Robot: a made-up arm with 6 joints.
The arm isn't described. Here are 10 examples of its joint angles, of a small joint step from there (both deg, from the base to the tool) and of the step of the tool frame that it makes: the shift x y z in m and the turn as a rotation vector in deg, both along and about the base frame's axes.
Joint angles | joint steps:
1: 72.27 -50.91 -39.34 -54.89 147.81 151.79 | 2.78 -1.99 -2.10 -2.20 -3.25 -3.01
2: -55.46 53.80 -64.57 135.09 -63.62 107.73 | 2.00 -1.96 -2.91 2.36 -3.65 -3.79
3: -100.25 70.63 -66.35 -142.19 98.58 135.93 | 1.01 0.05 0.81 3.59 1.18 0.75
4: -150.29 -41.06 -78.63 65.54 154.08 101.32 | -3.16 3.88 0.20 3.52 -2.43 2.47
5: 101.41 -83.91 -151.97 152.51 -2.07 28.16 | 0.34 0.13 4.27 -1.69 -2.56 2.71
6: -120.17 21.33 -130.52 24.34 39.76 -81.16 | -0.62 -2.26 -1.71 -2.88 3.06 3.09
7: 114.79 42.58 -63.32 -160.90 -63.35 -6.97 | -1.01 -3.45 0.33 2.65 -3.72 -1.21
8: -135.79 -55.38 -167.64 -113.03 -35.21 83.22 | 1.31 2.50 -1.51 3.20 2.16 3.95
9: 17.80 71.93 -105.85 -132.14 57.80 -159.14 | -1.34 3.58 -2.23 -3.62 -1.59 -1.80
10: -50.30 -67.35 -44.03 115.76 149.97 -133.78 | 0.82 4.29 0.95 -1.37 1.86 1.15
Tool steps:
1: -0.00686 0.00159 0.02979 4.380 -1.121 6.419
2: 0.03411 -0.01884 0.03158 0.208 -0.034 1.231
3: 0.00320 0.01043 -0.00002 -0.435 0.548 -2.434
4: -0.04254 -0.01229 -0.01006 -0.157 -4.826 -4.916
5: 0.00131 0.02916 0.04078 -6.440 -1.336 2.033
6: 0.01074 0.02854 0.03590 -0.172 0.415 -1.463
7: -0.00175 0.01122 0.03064 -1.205 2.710 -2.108
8: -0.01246 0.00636 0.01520 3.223 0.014 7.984
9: -0.00217 -0.01369 -0.02793 -3.375 2.664 2.561
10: 0.02708 -0.02984 -0.01959 1.944 5.387 1.876
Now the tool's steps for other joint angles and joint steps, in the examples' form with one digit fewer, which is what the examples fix.
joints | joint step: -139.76 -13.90 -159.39 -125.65 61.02 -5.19 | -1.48 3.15 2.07 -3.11 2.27 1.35
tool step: -0.0512 -0.0392 0.0024 1.32 -2.66 -4.10
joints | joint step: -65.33 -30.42 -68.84 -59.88 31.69 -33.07 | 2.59 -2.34 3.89 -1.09 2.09 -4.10
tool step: 0.0119 0.0122 -0.0251 2.13 5.91 1.20
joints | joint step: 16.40 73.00 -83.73 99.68 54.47 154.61 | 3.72 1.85 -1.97 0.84 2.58 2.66
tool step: -0.0095 0.0367 -0.0050 2.65 2.55 1.97
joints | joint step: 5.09 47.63 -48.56 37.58 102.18 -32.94 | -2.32 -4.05 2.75 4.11 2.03 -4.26
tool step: 0.0137 -0.0061 0.0238 4.78 -2.06 -7.27
